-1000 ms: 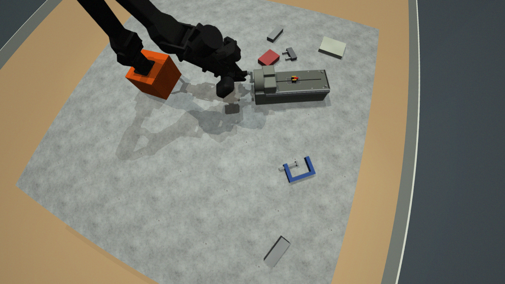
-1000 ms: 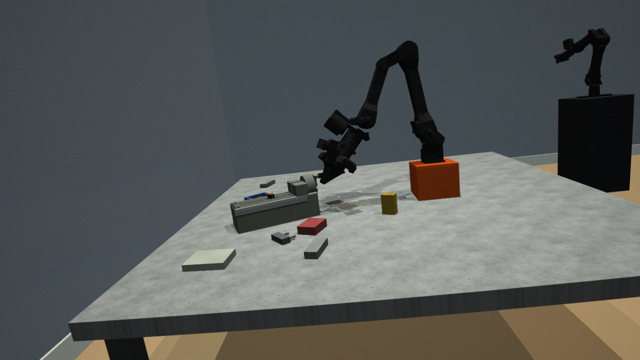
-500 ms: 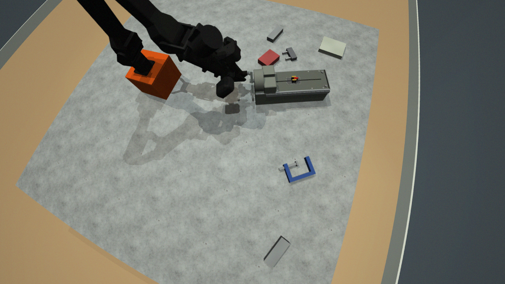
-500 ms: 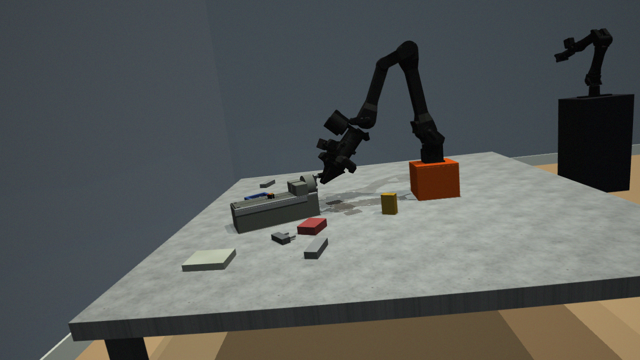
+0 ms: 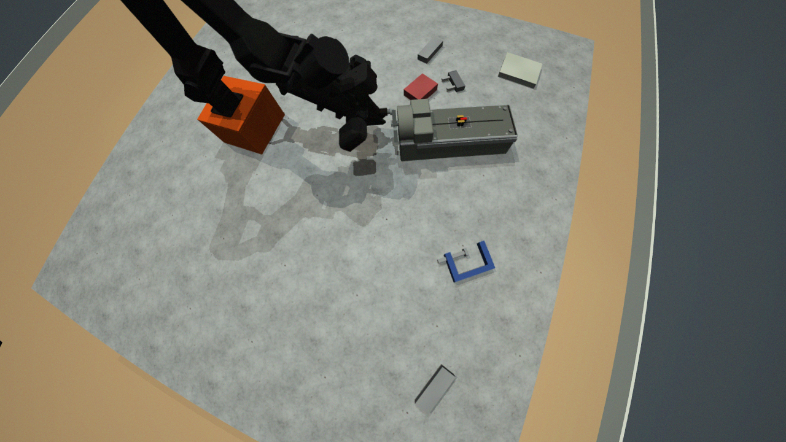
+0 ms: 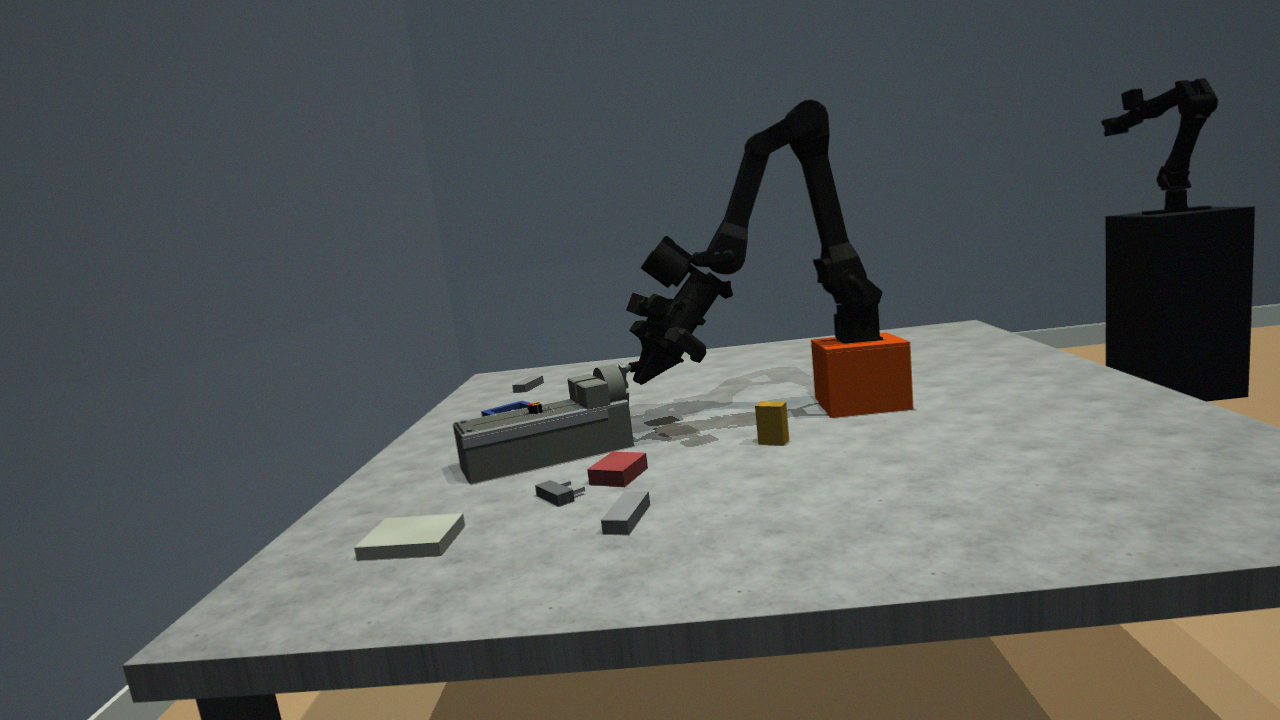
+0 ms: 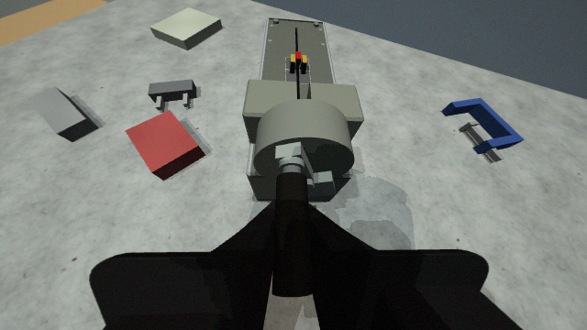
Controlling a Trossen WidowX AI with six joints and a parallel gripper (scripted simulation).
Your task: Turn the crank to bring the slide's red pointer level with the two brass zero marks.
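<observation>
My gripper tip is 10 mm past the black crank handle, 10 mm to the left of it and 30 mm below it. Round my gripper tip: red pointer (160 mm ahead, 60 mm to the left, 10 mm below); yellow block (200 mm behind, 100 mm to the left, 60 mm below); red block (30 mm ahead, 180 mm to the left, 80 mm below).
</observation>
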